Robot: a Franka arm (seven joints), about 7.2 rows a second.
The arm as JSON. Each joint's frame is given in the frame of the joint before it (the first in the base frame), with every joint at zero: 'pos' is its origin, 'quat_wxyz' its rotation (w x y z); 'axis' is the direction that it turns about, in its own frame. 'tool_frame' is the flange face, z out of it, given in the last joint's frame.
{
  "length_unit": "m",
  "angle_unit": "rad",
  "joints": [
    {
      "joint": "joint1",
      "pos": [
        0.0,
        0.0,
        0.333
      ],
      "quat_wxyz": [
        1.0,
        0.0,
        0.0,
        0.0
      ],
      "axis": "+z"
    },
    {
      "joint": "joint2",
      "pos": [
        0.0,
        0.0,
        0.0
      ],
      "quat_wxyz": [
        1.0,
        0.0,
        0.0,
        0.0
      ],
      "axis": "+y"
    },
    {
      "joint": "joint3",
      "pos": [
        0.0,
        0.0,
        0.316
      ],
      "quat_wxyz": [
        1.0,
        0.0,
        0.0,
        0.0
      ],
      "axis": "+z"
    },
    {
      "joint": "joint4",
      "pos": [
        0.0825,
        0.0,
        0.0
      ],
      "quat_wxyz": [
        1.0,
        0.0,
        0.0,
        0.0
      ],
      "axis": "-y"
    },
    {
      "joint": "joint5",
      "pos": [
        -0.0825,
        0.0,
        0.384
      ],
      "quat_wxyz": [
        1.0,
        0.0,
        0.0,
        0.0
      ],
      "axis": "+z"
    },
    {
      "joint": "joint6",
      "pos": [
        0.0,
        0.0,
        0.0
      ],
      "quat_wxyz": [
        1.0,
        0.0,
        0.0,
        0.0
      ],
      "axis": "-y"
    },
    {
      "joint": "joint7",
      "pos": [
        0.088,
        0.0,
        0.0
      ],
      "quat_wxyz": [
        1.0,
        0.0,
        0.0,
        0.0
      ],
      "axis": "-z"
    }
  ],
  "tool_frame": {
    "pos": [
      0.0,
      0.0,
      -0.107
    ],
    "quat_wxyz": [
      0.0,
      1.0,
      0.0,
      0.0
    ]
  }
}
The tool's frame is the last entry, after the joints.
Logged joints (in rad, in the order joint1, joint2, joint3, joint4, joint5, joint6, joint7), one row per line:
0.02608, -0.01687, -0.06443, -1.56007, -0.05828, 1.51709, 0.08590
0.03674, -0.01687, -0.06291, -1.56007, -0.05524, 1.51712, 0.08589
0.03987, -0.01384, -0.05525, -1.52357, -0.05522, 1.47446, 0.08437
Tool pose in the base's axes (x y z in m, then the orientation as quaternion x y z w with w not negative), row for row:
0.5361, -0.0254, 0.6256, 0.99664, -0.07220, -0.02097, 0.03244
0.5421, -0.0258, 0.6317, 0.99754, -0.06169, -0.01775, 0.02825
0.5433, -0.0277, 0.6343, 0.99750, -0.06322, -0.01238, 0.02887
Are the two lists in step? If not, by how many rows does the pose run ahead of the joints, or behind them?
The pose runs 2 rows behind the joints: the pose in row i belongs to the joints in row i - 2.
